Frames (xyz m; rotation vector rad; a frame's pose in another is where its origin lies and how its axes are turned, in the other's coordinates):
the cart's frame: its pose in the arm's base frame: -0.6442 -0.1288 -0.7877 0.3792 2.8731 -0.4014
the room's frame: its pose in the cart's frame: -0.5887 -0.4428 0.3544 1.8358 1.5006 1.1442
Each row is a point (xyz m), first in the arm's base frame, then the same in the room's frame.
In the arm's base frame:
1: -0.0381 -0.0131 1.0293
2: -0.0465 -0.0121 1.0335
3: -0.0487 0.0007 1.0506
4: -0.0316 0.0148 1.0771
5: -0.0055 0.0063 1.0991
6: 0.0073 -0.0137 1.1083
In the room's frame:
1: -0.3175 -1.8901 0.7279
2: -0.3212 -1.8903 0.7366
3: -0.3202 -1.9081 0.7486
4: -0.3174 -1.9425 0.7470
5: -0.3281 -1.9688 0.7264
6: -0.3454 -1.9747 0.7087

